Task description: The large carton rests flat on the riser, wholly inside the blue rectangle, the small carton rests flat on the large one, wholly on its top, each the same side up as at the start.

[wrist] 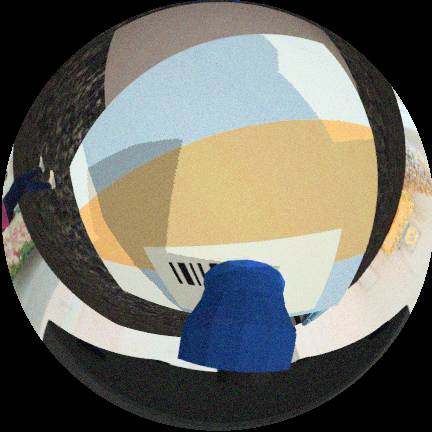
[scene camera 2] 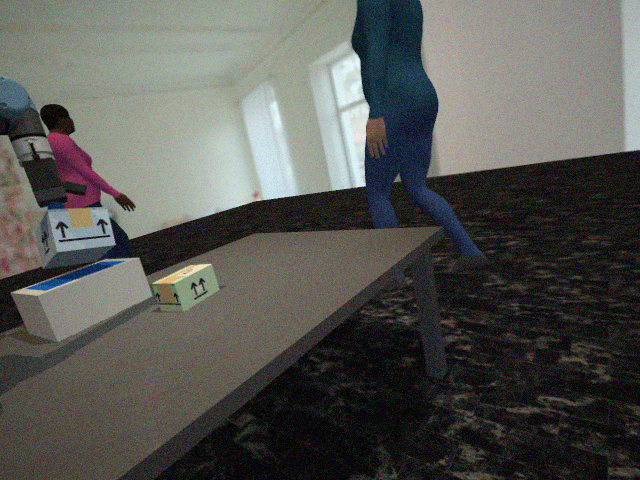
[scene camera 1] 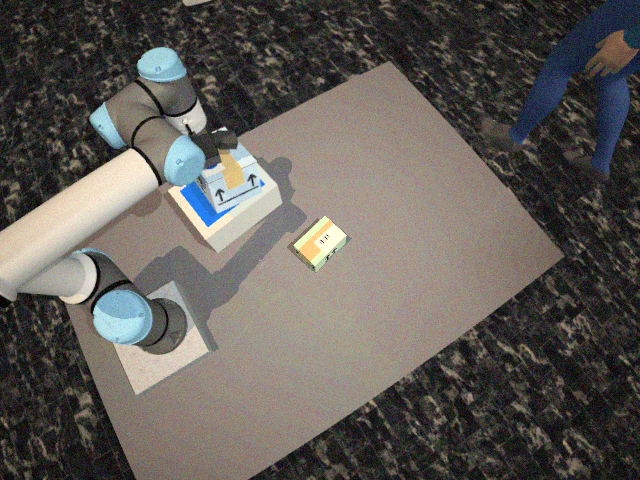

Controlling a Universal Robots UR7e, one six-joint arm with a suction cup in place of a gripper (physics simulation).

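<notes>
The large carton (scene camera 1: 248, 173) (scene camera 2: 85, 231) (wrist: 200, 90), light blue with orange tape, hangs from my suction cup (scene camera 1: 211, 166) (scene camera 2: 55, 205) (wrist: 245, 270), arrows pointing up. It is above the riser (scene camera 1: 242, 222) (scene camera 2: 98, 297), with a gap in the scene camera 2 view, and looks slightly tilted and turned relative to the riser. The blue rectangle (scene camera 1: 199, 204) (scene camera 2: 82, 273) shows on the riser's top, partly hidden by the carton in the scene camera 1 view. The small carton (scene camera 1: 320, 243) (scene camera 2: 191, 289), pale green with orange tape, rests upright on the table beside the riser.
The table (scene camera 1: 413, 232) (scene camera 2: 289, 289) carries the arm's base plate (scene camera 1: 139, 374). The arm reaches over the table's left side in the scene camera 1 view. A person (scene camera 1: 555, 67) (scene camera 2: 395, 103) in teal and blue stands beyond the table; another person in pink (scene camera 2: 77, 160) is behind the carton.
</notes>
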